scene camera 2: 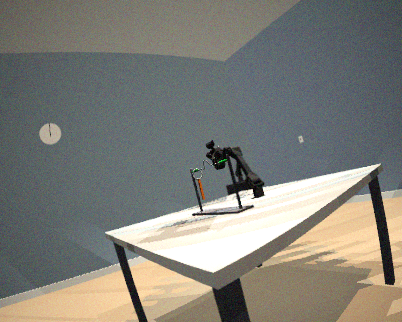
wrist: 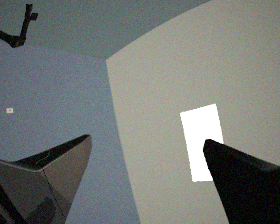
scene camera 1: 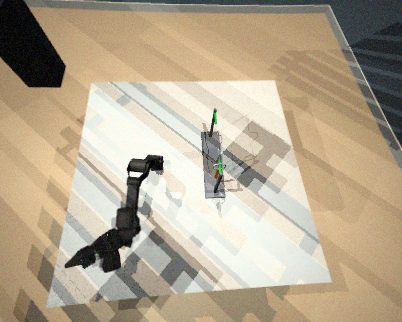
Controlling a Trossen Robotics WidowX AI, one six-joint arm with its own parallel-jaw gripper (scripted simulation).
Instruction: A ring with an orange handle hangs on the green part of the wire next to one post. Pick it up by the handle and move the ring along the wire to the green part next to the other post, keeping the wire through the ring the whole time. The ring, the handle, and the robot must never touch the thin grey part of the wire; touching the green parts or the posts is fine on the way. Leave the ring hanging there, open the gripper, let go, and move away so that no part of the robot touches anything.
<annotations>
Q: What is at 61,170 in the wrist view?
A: My gripper.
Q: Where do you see a wire stand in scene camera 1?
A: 214,188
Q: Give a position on a wire stand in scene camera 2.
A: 238,209
</annotations>
